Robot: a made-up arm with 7 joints.
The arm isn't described. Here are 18 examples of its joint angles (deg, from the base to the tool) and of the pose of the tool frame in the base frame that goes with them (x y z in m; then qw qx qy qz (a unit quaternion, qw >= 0)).
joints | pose
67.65 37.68 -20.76 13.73 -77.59 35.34 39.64 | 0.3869 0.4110 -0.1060 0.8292 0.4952 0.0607 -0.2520
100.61 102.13 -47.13 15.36 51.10 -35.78 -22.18 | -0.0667 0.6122 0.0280 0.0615 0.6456 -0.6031 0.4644
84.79 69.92 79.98 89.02 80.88 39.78 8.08 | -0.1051 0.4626 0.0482 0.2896 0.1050 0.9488 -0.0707
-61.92 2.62 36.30 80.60 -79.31 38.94 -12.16 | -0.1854 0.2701 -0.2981 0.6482 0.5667 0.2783 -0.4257
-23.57 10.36 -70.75 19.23 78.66 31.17 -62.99 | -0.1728 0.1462 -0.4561 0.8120 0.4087 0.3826 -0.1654
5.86 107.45 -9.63 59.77 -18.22 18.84 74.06 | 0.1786 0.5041 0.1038 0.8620 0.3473 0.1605 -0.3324
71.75 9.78 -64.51 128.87 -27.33 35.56 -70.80 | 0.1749 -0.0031 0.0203 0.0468 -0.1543 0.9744 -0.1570
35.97 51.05 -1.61 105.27 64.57 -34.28 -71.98 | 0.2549 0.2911 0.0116 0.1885 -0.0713 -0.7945 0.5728
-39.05 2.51 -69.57 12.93 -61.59 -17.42 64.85 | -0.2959 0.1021 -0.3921 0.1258 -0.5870 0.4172 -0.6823
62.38 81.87 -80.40 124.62 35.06 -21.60 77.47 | 0.1900 0.2486 -0.0652 0.2771 -0.3656 -0.2410 -0.8553
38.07 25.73 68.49 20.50 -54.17 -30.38 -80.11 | 0.2703 0.4007 -0.2990 0.2999 0.7251 -0.3843 0.4865
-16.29 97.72 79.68 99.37 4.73 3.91 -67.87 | 0.1061 0.3340 0.2238 0.2818 -0.5866 0.7318 -0.2024
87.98 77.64 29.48 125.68 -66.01 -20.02 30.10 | -0.0497 0.2876 0.1581 0.0971 -0.9816 0.1642 0.0077
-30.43 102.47 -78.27 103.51 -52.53 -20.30 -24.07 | -0.0421 0.3896 -0.1579 0.3611 -0.2544 -0.2008 -0.8744
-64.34 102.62 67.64 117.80 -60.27 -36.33 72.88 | 0.2249 0.2543 0.0255 0.0438 0.4075 0.2494 -0.8774
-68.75 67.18 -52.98 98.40 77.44 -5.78 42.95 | -0.1896 0.2821 -0.2150 0.8124 -0.5463 0.1417 0.1468
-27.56 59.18 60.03 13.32 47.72 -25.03 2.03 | -0.0759 0.5696 -0.2003 0.5236 0.5436 -0.4929 0.4329
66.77 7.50 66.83 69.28 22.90 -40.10 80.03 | 0.3302 0.3614 -0.0532 0.0120 -0.1640 0.9846 0.0592
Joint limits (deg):
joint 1: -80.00..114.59
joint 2: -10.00..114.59
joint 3: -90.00..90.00
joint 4: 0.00..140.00
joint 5: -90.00..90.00
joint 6: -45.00..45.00
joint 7: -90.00..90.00
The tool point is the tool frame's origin. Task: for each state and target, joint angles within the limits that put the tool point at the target. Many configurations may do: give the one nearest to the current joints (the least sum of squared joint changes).
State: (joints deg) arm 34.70 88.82 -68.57 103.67 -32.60 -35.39 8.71
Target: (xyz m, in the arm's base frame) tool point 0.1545 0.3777 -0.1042
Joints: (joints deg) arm 33.39 97.55 -70.60 102.56 -32.60 -35.39 8.71
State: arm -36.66 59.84 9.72 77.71 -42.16 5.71 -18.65
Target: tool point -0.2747 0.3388 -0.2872
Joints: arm -68.66 31.32 -2.18 49.35 -42.16 5.71 -18.65
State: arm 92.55 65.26 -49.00 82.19 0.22 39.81 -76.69
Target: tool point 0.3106 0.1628 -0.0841
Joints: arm 62.43 47.37 -71.51 99.07 0.22 39.81 -76.69
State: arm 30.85 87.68 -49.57 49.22 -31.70 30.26 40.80
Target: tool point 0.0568 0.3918 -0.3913
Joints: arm 0.15 46.73 -61.69 32.14 -31.70 30.26 40.80
